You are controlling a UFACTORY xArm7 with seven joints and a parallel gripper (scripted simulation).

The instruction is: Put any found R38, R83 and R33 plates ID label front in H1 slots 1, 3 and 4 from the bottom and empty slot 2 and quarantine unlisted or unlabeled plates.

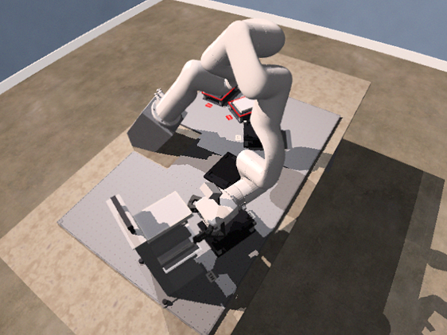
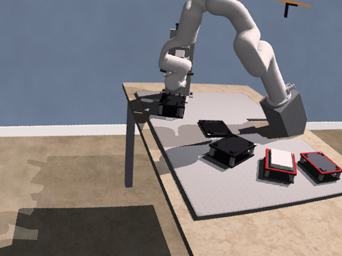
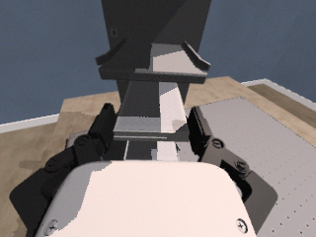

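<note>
Now: the pale plate 10 mm behind my hand, 50 mm to the right of it and 90 mm below it. Also, from my hand: plate hotel H1: 10 mm behind, 130 mm to the right; H1 deck label: 100 mm ahead, 10 mm to the right, 190 mm below; RG deck label: 20 mm ahead, 240 mm to the left, 190 mm below.
</note>
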